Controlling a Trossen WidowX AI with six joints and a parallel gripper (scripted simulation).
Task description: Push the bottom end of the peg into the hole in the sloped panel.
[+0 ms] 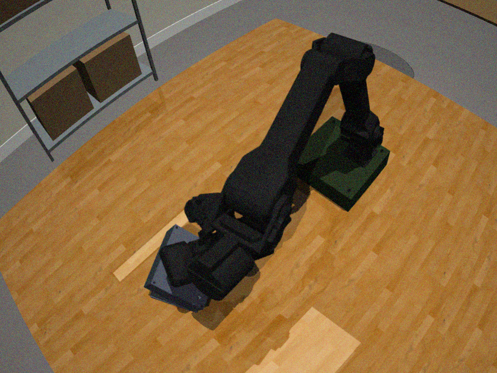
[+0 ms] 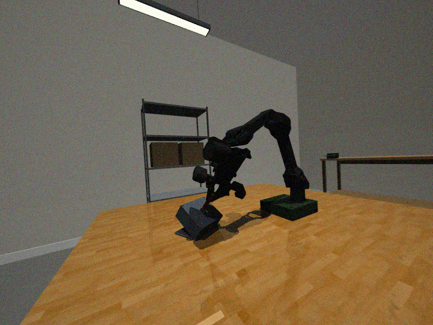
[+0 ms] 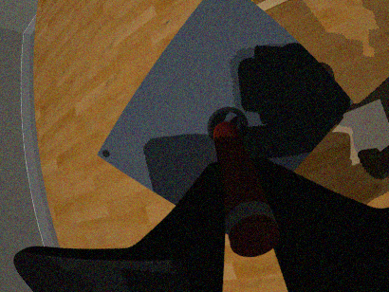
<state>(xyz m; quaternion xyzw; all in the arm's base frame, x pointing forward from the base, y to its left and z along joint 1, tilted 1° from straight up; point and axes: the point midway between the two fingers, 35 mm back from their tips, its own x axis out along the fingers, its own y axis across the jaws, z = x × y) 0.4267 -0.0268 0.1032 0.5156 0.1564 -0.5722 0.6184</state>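
My gripper tip is now 2 cm short of the sloped panel, 4 cm to the left of it and 6 cm above it. Round my gripper tip: round peg (1 cm to the left, 1 cm above).
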